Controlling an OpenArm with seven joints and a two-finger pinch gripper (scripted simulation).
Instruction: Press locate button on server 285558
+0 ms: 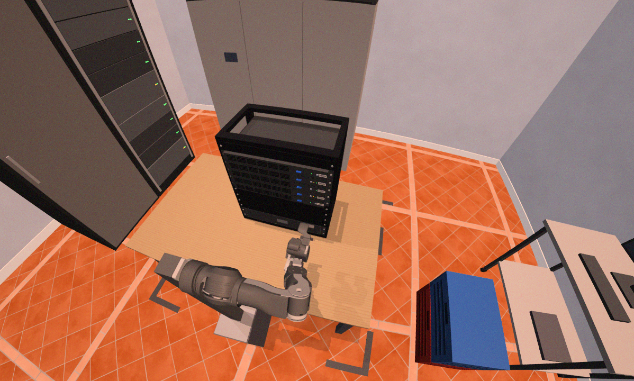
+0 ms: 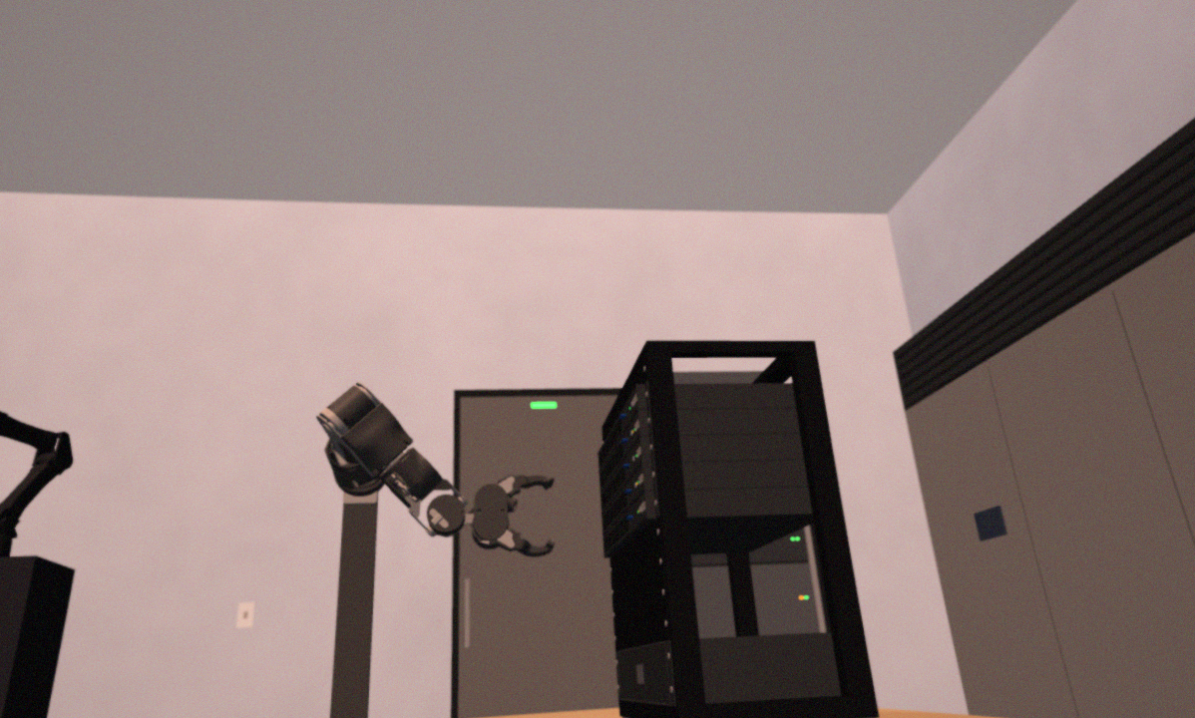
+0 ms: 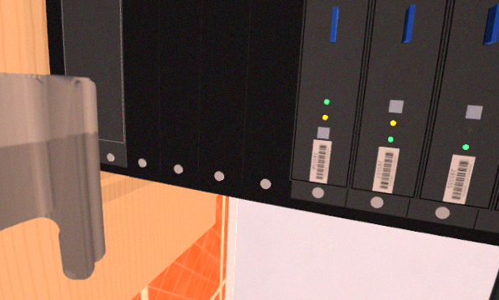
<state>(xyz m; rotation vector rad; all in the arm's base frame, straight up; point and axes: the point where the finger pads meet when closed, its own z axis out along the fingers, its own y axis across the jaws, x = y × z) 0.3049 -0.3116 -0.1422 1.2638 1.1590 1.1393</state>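
The locate button lies 14 cm ahead of my hand and 1 cm to the right of it.
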